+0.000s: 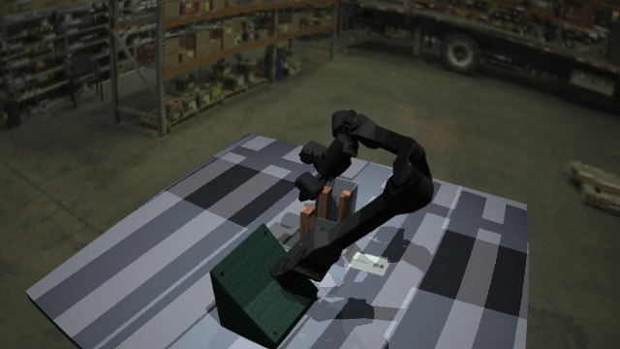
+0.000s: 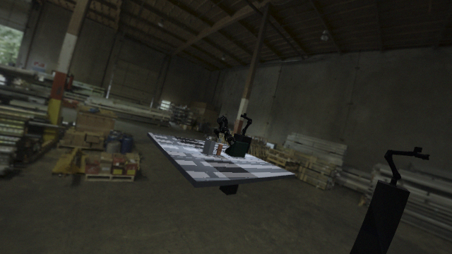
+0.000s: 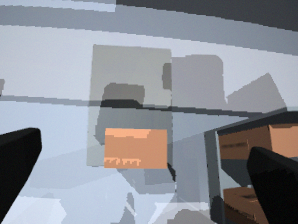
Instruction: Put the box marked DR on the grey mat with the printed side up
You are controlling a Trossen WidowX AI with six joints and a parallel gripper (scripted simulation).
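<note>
My gripper tip is now 17 cm above the grey mat and 6 cm to the right of it. Round my gripper tip: white card: 19 cm to the right, 17 cm below, 1 cm behind.
</note>
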